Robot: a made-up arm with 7 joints. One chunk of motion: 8 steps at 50 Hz.
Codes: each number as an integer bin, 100 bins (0 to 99) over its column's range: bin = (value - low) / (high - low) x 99, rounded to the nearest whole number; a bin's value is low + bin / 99 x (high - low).
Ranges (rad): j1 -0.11..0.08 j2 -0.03..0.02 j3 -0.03..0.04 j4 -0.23..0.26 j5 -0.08..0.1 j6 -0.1..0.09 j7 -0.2..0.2
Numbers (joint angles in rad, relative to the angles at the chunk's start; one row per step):
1: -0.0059 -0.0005 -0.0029 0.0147 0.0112 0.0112 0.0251
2: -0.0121 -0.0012 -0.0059 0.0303 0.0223 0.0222 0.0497
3: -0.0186 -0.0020 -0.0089 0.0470 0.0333 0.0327 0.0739
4: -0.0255 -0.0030 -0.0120 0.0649 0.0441 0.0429 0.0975
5: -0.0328 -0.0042 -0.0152 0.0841 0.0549 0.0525 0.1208
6: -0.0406 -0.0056 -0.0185 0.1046 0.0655 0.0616 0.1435
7: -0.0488 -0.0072 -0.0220 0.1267 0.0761 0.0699 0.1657
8: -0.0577 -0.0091 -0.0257 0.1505 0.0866 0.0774 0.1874
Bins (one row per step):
1: 54 58 38 49 50 58 56
2: 51 57 34 53 56 64 62
3: 48 55 30 56 62 69 68
4: 44 53 25 60 68 74 74
5: 40 51 21 63 74 79 79
6: 36 48 16 68 80 84 85
7: 32 45 11 72 86 89 91
8: 27 41 6 77 92 92 96

